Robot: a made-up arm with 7 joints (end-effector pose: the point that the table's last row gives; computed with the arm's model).
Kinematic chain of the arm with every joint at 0, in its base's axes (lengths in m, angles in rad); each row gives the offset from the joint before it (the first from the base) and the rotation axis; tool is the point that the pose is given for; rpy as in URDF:
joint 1: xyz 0 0 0.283 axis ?
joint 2: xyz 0 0 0 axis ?
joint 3: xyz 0 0 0.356 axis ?
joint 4: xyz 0.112 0 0 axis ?
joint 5: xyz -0.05 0 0.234 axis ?
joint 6: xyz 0 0 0 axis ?
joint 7: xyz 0.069 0 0 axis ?
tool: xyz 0 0 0 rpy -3.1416 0 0
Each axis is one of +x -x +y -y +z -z.
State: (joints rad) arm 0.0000 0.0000 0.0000 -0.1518 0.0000 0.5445 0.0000
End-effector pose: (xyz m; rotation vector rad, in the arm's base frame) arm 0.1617 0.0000 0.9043 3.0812 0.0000 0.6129
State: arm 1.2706 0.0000 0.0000 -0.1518 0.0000 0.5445 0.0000
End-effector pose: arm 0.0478 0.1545 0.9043 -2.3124 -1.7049 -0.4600
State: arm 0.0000 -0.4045 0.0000 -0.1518 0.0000 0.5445 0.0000
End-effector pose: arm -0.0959 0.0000 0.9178 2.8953 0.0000 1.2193
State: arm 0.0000 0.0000 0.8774 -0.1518 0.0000 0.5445 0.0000
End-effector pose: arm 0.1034 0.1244 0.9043 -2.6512 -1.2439 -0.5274
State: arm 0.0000 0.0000 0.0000 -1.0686 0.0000 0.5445 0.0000
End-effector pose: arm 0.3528 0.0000 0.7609 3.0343 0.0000 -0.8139
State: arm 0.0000 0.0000 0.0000 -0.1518 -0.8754 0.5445 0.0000
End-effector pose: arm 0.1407 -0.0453 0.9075 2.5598 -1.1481 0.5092
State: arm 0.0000 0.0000 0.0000 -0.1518 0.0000 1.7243 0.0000
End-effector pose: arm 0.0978 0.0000 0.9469 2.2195 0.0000 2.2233
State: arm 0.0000 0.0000 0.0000 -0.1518 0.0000 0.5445 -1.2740
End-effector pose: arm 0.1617 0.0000 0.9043 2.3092 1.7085 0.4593
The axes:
joint 1: +z
joint 2: +y
joint 3: +z
joint 4: -y
joint 5: +z
joint 6: -y
joint 7: -z

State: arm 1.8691 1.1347 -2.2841 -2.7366 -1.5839 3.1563 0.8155
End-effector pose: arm 0.1939 0.1636 0.4514 1.6874 0.5016 0.4779
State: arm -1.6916 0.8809 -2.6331 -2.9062 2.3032 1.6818 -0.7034
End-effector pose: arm -0.0958 0.0840 0.4835 -1.0374 -0.9872 0.9646
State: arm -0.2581 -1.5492 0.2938 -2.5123 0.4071 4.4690 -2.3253
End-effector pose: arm -0.2276 0.1324 0.5423 -0.0977 -0.3322 0.7774
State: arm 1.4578 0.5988 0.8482 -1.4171 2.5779 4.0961 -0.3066
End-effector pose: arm -0.1541 0.4140 0.4975 -2.7586 0.6457 0.3727
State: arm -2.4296 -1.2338 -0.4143 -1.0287 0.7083 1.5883 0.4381
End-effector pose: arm 0.2269 0.3803 0.7648 0.3702 -1.2840 1.5961
